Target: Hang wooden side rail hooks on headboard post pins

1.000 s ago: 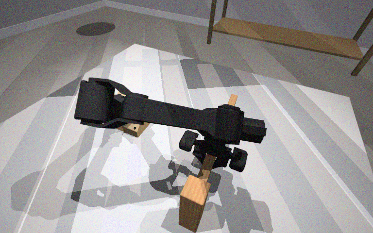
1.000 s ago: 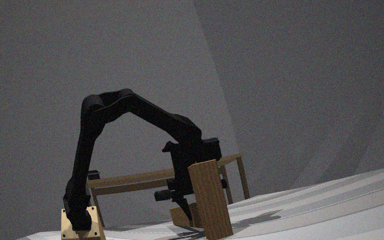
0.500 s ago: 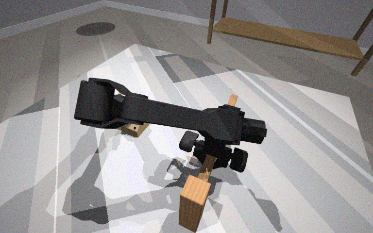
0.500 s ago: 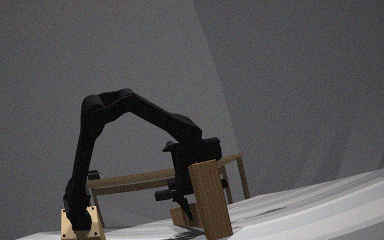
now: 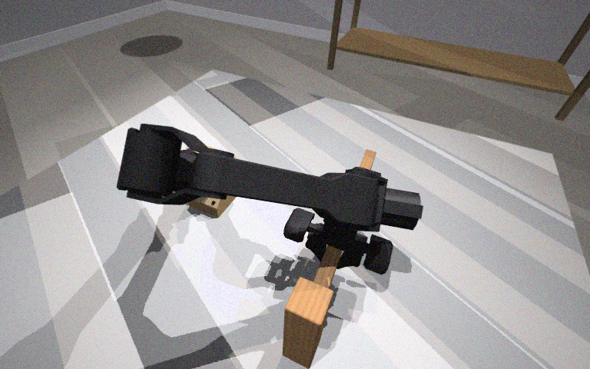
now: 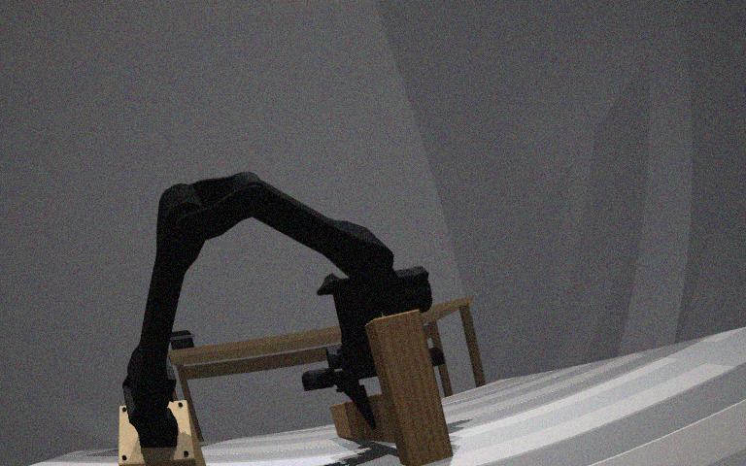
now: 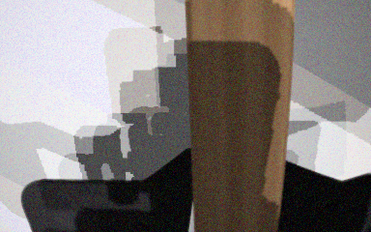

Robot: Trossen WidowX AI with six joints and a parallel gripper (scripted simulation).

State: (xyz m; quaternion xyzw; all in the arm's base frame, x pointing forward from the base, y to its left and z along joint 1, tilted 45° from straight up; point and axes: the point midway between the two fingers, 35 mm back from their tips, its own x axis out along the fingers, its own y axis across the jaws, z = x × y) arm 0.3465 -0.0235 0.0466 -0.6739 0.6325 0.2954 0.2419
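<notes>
My gripper tip is 150 mm to the left of the wooden headboard post, 40 mm below it and 10 mm short of it.
</notes>
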